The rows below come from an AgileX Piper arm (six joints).
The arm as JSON. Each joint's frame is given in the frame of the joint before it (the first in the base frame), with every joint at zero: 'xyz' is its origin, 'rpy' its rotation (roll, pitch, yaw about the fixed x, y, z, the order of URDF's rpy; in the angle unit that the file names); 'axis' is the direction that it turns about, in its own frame. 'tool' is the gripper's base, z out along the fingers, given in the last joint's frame.
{
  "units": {
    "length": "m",
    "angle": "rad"
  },
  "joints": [
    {
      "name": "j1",
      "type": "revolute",
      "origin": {
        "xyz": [
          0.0,
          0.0,
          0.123
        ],
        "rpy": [
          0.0,
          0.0,
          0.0
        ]
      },
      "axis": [
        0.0,
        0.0,
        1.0
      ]
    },
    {
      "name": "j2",
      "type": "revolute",
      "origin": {
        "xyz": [
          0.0,
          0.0,
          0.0
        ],
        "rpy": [
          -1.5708,
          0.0,
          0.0
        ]
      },
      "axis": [
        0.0,
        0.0,
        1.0
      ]
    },
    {
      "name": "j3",
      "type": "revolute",
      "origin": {
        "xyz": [
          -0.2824,
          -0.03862,
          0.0
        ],
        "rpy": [
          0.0,
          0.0,
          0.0
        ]
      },
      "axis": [
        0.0,
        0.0,
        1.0
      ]
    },
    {
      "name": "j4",
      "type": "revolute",
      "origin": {
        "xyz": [
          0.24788,
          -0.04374,
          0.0
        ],
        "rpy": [
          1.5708,
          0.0,
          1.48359
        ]
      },
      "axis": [
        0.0,
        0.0,
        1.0
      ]
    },
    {
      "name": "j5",
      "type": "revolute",
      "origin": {
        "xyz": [
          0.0,
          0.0,
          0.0
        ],
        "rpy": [
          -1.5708,
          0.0,
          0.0
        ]
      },
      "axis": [
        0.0,
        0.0,
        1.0
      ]
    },
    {
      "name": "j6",
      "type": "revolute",
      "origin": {
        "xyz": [
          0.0,
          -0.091,
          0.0
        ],
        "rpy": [
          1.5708,
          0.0,
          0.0
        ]
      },
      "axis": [
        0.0,
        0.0,
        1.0
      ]
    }
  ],
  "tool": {
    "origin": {
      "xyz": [
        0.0,
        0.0,
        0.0
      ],
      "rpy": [
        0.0,
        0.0,
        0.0
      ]
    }
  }
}
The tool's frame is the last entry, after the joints.
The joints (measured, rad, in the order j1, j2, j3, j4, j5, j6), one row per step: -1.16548 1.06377 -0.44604 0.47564 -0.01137 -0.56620; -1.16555 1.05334 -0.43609 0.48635 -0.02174 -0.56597; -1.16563 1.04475 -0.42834 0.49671 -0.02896 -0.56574; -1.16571 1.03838 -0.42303 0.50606 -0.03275 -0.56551; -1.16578 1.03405 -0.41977 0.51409 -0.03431 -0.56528; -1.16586 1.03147 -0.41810 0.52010 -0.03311 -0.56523; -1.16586 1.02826 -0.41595 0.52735 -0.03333 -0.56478; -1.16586 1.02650 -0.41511 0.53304 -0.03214 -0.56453; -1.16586 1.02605 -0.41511 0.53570 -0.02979 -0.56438; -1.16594 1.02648 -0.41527 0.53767 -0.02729 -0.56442; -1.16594 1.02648 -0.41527 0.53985 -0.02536 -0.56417
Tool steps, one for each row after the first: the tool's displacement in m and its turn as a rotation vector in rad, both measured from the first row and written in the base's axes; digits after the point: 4 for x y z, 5 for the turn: -0.0013 0.0019 -0.0002 -0.00613 -0.01026 -0.00974; -0.0024 0.0035 -0.0004 -0.00982 -0.01991 -0.01812; -0.0031 0.0047 -0.0005 -0.01094 -0.02838 -0.02463; -0.0036 0.0055 -0.0006 -0.01050 -0.03552 -0.02955; -0.0038 0.0060 -0.0007 -0.00817 -0.04051 -0.03223; -0.0041 0.0067 -0.0007 -0.00669 -0.04704 -0.03624; -0.0042 0.0070 -0.0007 -0.00442 -0.05196 -0.03875; -0.0042 0.0072 -0.0008 -0.00175 -0.05407 -0.03919; -0.0041 0.0072 -0.0010 0.00140 -0.05518 -0.03922; -0.0040 0.0073 -0.0011 0.00397 -0.05687 -0.03964
